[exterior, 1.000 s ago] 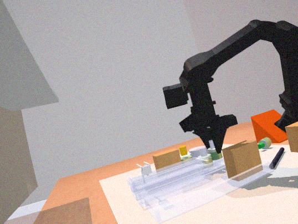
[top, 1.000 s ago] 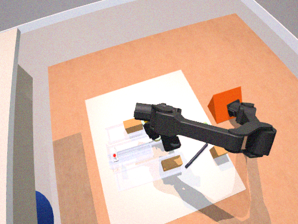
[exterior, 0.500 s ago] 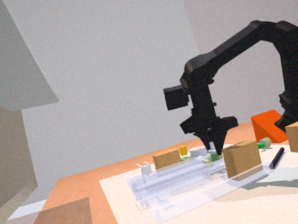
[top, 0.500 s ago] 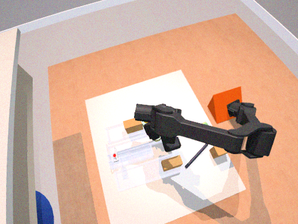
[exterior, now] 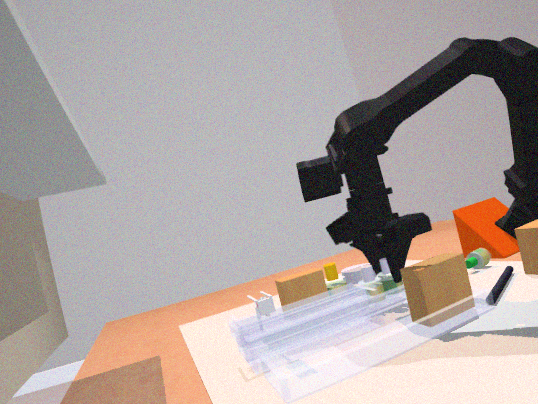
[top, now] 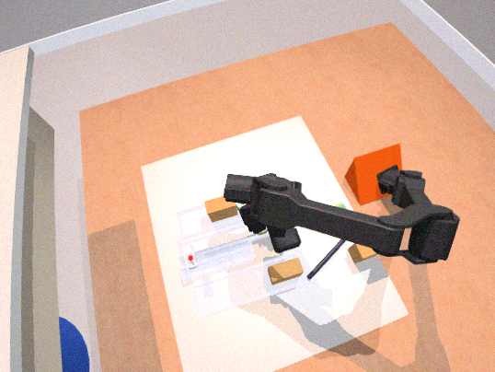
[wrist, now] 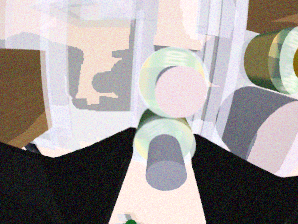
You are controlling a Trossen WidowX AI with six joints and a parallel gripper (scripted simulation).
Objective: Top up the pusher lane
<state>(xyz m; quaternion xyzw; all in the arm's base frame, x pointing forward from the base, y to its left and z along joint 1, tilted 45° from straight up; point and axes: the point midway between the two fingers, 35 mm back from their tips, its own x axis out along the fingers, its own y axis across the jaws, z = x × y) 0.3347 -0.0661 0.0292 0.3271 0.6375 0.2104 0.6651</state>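
Now: gripper tip 5 cm short of the white mat, 3 cm above it and 1 cm to the left of it. The rest, counted from my gripper tip: grey disc (8 cm to the right); clear plastic lane (14 cm ahead, 1 cm to the left, 1 cm below); dark rod (14 cm to the left, 8 cm behind, 3 cm below).
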